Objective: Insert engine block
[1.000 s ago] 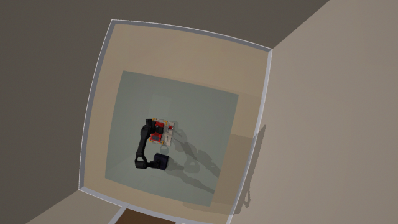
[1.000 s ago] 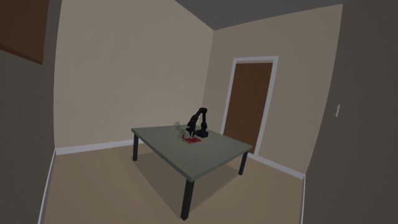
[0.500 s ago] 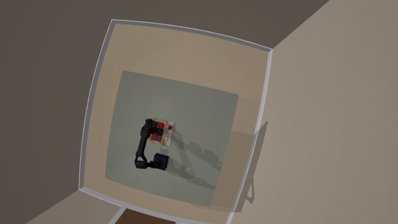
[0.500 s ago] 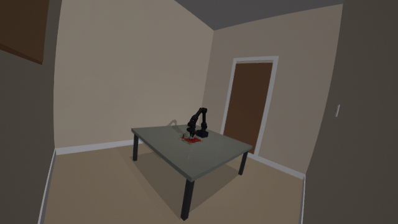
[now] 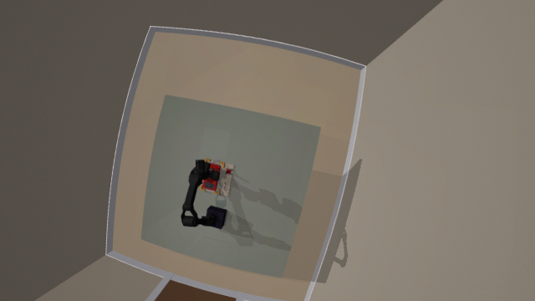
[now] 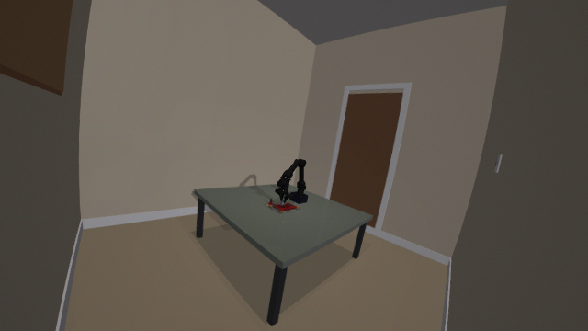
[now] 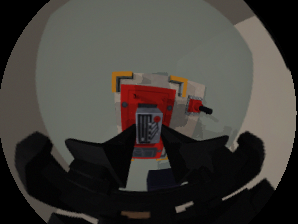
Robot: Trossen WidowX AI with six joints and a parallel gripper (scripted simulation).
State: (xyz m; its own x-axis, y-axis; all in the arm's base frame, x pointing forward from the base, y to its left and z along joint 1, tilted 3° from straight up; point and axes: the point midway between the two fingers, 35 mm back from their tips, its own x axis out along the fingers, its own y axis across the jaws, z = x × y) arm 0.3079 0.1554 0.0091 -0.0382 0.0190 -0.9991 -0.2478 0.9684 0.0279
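Right now my gripper tip is 1 cm above the grey engine block.
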